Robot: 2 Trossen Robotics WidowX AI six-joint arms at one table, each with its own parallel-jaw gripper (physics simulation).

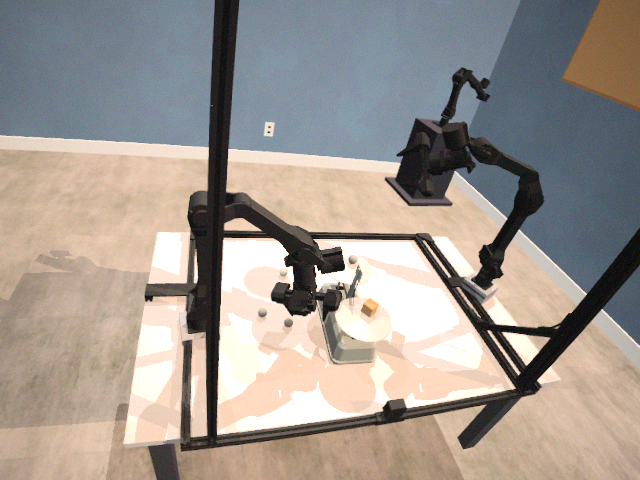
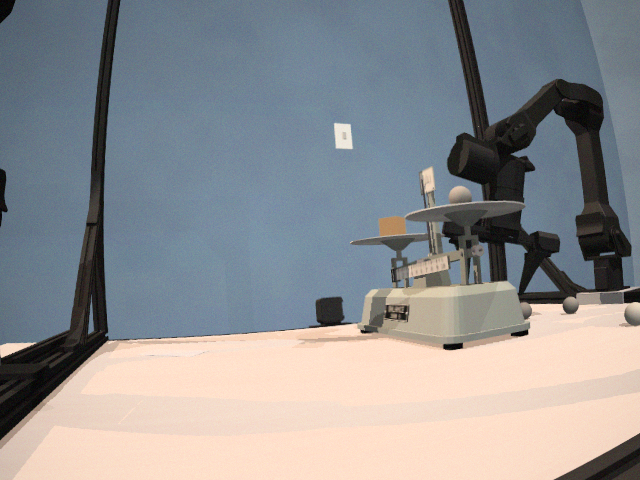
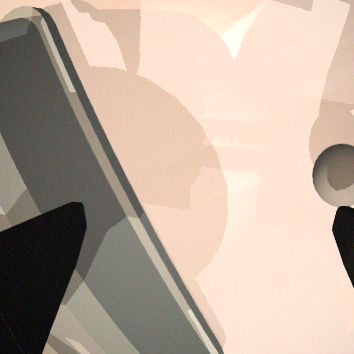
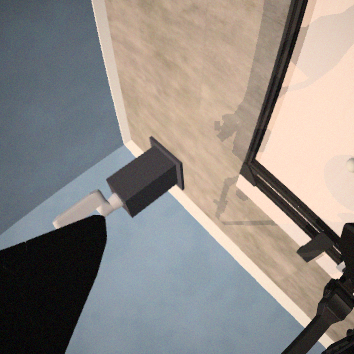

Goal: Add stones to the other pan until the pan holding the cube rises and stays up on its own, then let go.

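Pixels of known places: left gripper, fingertip midpoint: (image 1: pixel 308 318) (image 3: pixel 215 218); right gripper, fingertip midpoint: (image 1: pixel 397 169) (image 4: pixel 230 233); left arm's base, origin of the base link: (image 1: pixel 199 323) (image 2: pixel 609 290); right arm's base, origin of the base link: (image 1: pixel 481 282).
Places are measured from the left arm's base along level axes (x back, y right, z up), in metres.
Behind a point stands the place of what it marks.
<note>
A grey-green balance scale (image 1: pixel 347 345) {x -0.358, y 0.183, z 0.044 m} (image 2: pixel 447 310) {x -0.484, y -0.039, z 0.022 m} (image 3: pixel 53 140) {x -0.342, y 0.117, z 0.013 m} stands mid-table. An orange cube (image 1: pixel 370 307) {x -0.408, y 0.156, z 0.152 m} (image 2: pixel 391 226) {x -0.427, y 0.133, z 0.138 m} sits on its near pan (image 1: pixel 358 329) {x -0.362, y 0.195, z 0.123 m} (image 2: pixel 370 241) {x -0.437, y 0.177, z 0.121 m}, which hangs lower. The far pan (image 1: pixel 365 272) {x -0.471, y 0.010, z 0.135 m} (image 2: pixel 494 207) {x -0.420, y -0.067, z 0.133 m} stands higher and holds one grey stone (image 1: pixel 352 259) {x -0.440, y -0.029, z 0.156 m} (image 2: pixel 460 194) {x -0.457, y -0.047, z 0.150 m}. Three stones (image 1: pixel 283 272) {x -0.288, y -0.168, z 0.000 m} (image 1: pixel 262 312) {x -0.178, y -0.007, z 0.002 m} (image 1: pixel 288 323) {x -0.242, y 0.045, z 0.000 m} lie on the table left of the scale. My left gripper (image 1: pixel 305 300) (image 3: pixel 215 218) {x -0.292, y 0.059, z 0.029 m} is open and empty, low beside the scale base, with a stone (image 3: pixel 335 174) {x -0.249, y 0.043, z 0.004 m} by one finger. My right gripper (image 1: pixel 482 88) is open and empty, high off the table.
A black frame (image 1: pixel 218 143) {x 0.012, y 0.316, z 0.648 m} (image 2: pixel 470 95) {x 0.004, y 0.315, z 0.502 m} surrounds the table, with a tall post at the left. A dark pedestal (image 1: pixel 420 167) (image 4: pixel 147 179) stands on the floor behind. A stone (image 2: pixel 526 310) {x -0.254, y 0.024, z -0.006 m} shows behind the scale base. A small black block (image 1: pixel 394 409) {x -0.402, y 0.375, z 0.030 m} (image 2: pixel 330 310) {x -0.421, y 0.351, z 0.009 m} sits on the front rail.
</note>
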